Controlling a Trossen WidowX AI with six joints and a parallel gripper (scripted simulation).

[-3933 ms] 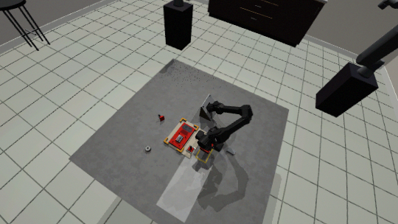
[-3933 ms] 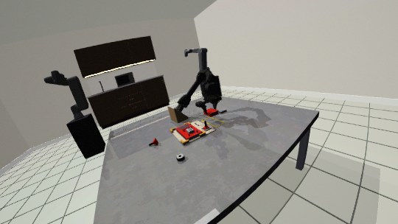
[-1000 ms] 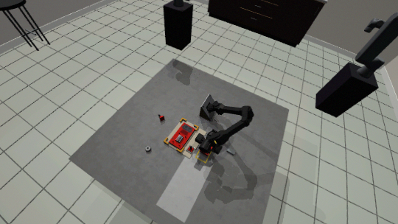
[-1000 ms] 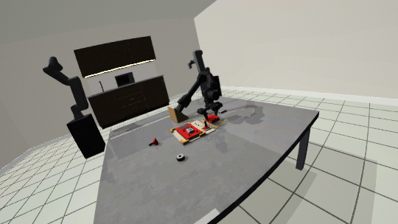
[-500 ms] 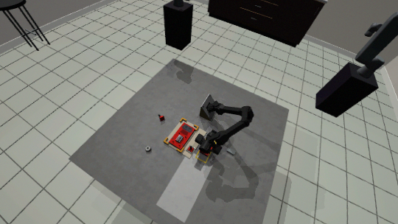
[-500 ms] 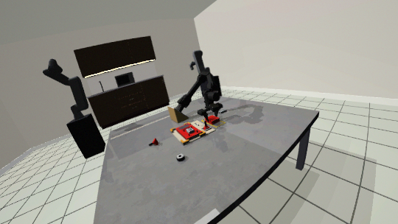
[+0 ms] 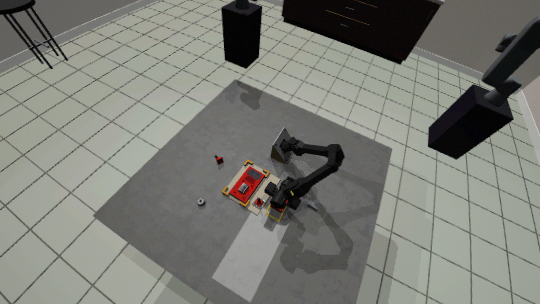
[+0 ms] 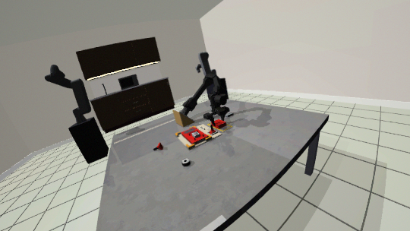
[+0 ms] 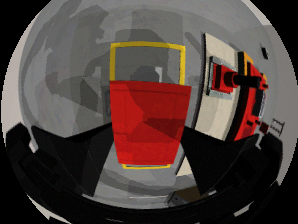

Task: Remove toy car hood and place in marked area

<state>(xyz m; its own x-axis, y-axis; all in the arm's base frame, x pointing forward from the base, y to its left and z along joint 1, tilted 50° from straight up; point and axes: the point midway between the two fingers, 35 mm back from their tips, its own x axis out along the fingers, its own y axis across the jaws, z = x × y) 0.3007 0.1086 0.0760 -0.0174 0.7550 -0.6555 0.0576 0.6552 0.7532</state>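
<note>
My gripper tip is now 10 mm below the red hood. The rest, counted from my gripper tip: black peg (100 mm to the right, 60 mm ahead, 20 mm above); dark wheel (360 mm to the right, 210 mm ahead).
</note>
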